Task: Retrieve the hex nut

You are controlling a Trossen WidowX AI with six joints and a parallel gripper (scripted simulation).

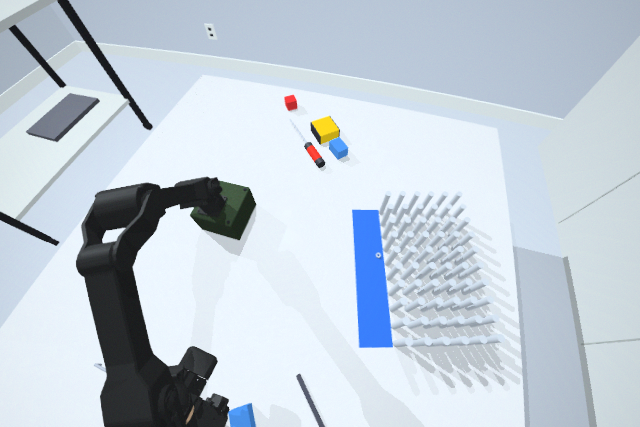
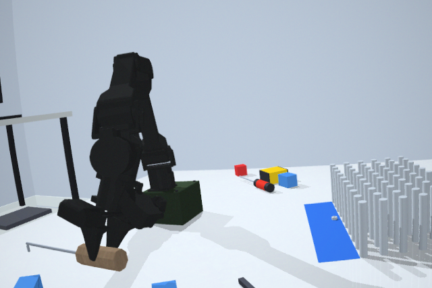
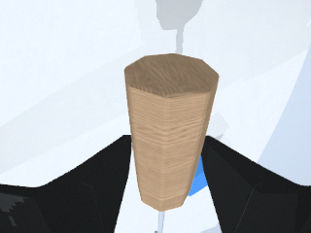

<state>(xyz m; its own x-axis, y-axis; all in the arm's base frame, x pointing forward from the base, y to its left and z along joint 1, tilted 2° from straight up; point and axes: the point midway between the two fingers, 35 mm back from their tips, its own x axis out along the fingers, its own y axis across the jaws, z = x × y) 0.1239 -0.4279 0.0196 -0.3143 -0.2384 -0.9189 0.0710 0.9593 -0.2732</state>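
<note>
My gripper tip is 110 mm past the wooden-handled tool and 10 mm to the right of it. The rest, counted from my gripper tip: hex nut: 430 mm to the left, 350 mm ahead, 80 mm below; then blue taped strip: 380 mm to the left, 340 mm ahead, 80 mm below; then yellow block: 850 mm to the left, 120 mm ahead, 60 mm below.
</note>
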